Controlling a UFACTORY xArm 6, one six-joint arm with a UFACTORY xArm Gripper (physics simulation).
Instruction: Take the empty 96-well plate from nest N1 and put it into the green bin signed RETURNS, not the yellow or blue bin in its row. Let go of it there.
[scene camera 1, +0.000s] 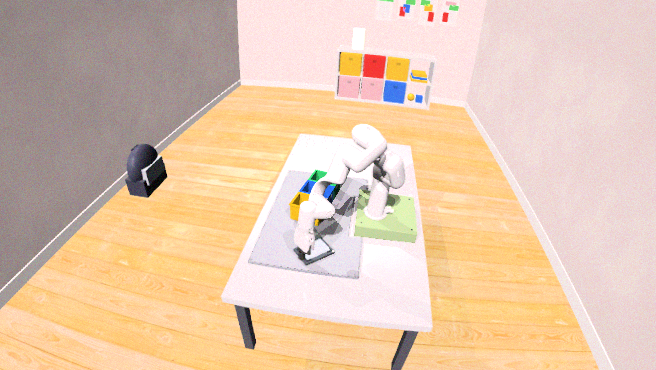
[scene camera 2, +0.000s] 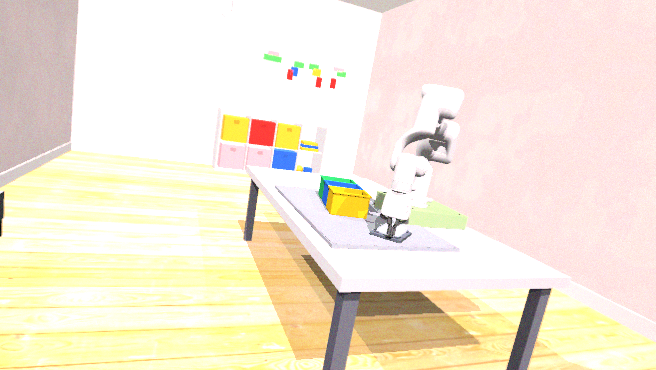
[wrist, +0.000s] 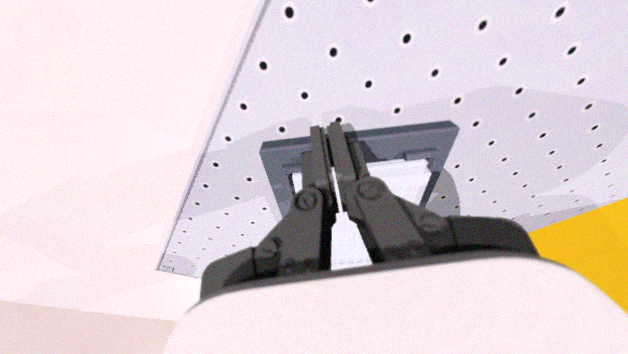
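The 96-well plate is white and lies in the dark grey nest, partly hidden behind my fingers. My gripper is shut with nothing between its fingers. The closed fingers stand over the plate and nest in the wrist view. The green bin is at the far end of the bin row; its sign cannot be read. The nest's label is not readable.
The blue bin stands between the green bin and the yellow bin, which is nearest the nest. The bins and nest stand on a grey perforated board. The arm's base is on a green block.
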